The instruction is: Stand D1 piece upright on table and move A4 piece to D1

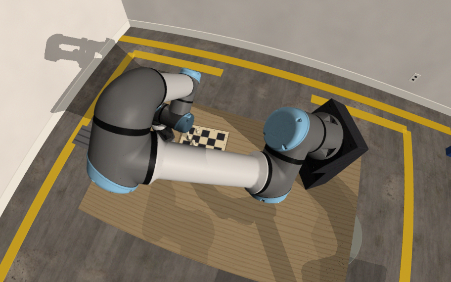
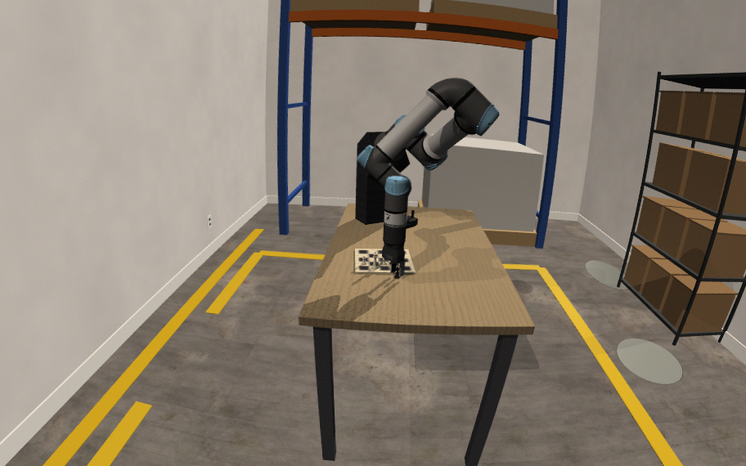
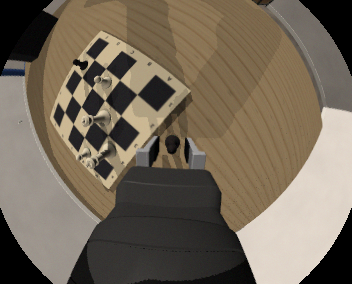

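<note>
The chessboard lies 120 mm behind my hand, 80 mm to the right of it and 30 mm below it.
</note>
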